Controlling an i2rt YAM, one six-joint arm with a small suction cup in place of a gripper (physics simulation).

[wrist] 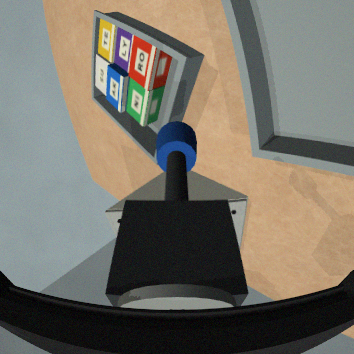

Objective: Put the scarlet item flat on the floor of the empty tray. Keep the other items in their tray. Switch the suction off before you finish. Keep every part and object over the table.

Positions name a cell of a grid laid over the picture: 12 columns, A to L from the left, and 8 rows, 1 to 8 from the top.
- my suction cup: F4
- scarlet box: F2
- grey tray: J2
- grey tray: G2
